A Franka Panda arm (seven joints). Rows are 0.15 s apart.
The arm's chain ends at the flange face. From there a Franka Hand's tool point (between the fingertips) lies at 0.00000 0.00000 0.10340 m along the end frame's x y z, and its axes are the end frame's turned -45 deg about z.
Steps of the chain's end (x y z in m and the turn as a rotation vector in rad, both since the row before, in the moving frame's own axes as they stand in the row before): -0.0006, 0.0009, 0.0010, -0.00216, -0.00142, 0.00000; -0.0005, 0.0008, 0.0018, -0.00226, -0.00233, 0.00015; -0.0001, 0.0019, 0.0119, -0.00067, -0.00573, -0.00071; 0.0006, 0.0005, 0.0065, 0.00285, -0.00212, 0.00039; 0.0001, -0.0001, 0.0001, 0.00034, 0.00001, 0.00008; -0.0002, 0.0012, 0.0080, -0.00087, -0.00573, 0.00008; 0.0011, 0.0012, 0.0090, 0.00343, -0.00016, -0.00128; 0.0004, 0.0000, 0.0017, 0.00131, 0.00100, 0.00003; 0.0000, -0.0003, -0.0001, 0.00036, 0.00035, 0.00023
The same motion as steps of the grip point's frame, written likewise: -0.0013, 0.0003, 0.0010, -0.00052, -0.00253, 0.00000; -0.0013, 0.0002, 0.0018, 0.00005, -0.00325, 0.00015; -0.0019, 0.0009, 0.0119, 0.00358, -0.00453, -0.00071; 0.0001, 0.0004, 0.0065, 0.00351, 0.00052, 0.00039; 0.0002, 0.0000, 0.0001, 0.00023, 0.00025, 0.00008; -0.0015, 0.0004, 0.0080, 0.00344, -0.00467, 0.00008; 0.0002, 0.0014, 0.0090, 0.00254, 0.00231, -0.00128; 0.0005, 0.0003, 0.0017, 0.00022, 0.00163, 0.00003; 0.0003, -0.0002, -0.0001, 0.00001, 0.00050, 0.00023
